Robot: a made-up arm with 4 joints.
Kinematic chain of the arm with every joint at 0, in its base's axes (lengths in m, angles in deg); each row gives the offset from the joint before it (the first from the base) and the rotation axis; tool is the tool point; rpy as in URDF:
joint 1: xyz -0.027 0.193 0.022 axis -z
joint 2: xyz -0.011 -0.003 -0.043 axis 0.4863 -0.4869 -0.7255
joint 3: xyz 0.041 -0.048 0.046 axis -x
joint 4: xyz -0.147 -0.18 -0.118 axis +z
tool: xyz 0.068 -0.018 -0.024 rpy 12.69 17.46 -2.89
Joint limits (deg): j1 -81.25..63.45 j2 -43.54..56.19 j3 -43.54..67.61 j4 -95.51..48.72
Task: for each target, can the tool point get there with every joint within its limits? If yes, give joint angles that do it. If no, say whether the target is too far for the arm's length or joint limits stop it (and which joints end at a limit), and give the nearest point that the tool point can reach.
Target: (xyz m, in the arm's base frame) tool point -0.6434 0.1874 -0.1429
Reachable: no: too far | nearest point -0.4041 0.1896 -0.0864 | short by 0.246 m
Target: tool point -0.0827 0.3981 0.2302
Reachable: no: joint limits stop it (at a limit: joint 1, joint 2, joint 3) | nearest point 0.1391 0.3152 0.2175 | short by 0.237 m
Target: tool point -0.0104 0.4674 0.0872
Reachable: no: joint limits stop it (at a limit: joint 1, joint 2, joint 3) | nearest point 0.1385 0.3059 0.1875 | short by 0.241 m
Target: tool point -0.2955 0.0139 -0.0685
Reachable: yes | joints 50.03 -27.91 -9.36 -77.21
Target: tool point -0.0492 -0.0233 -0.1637
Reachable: yes | joints -23.10 31.13 9.06 19.90
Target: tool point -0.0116 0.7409 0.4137
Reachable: no: too far | nearest point 0.1433 0.3123 0.2453 | short by 0.486 m
